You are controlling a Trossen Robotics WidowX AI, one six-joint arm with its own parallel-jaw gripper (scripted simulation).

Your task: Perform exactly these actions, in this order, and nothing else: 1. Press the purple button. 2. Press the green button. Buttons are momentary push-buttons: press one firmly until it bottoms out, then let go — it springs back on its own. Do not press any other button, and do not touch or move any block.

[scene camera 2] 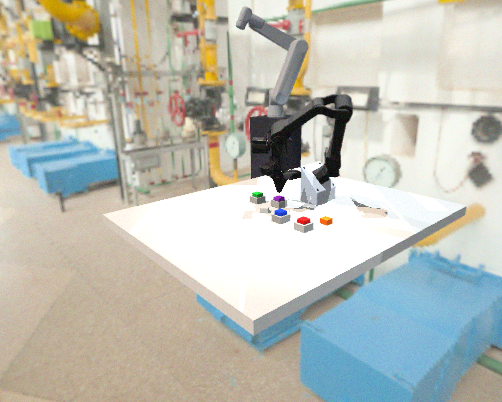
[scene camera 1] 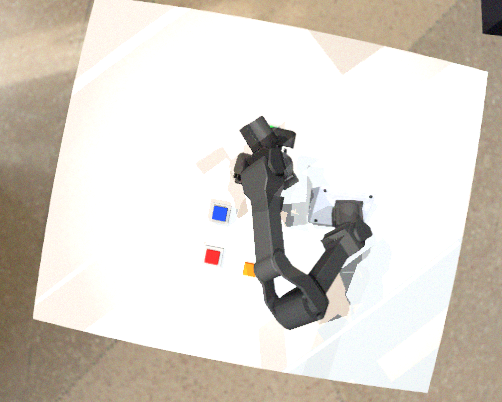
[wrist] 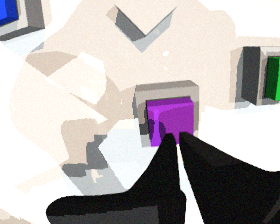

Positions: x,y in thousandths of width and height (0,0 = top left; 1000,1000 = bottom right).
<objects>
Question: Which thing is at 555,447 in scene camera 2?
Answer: My gripper.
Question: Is my gripper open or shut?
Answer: Shut.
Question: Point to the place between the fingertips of my gripper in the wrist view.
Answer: At 627,623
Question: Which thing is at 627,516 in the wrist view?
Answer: A purple button.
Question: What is my gripper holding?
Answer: Nothing.
</objects>
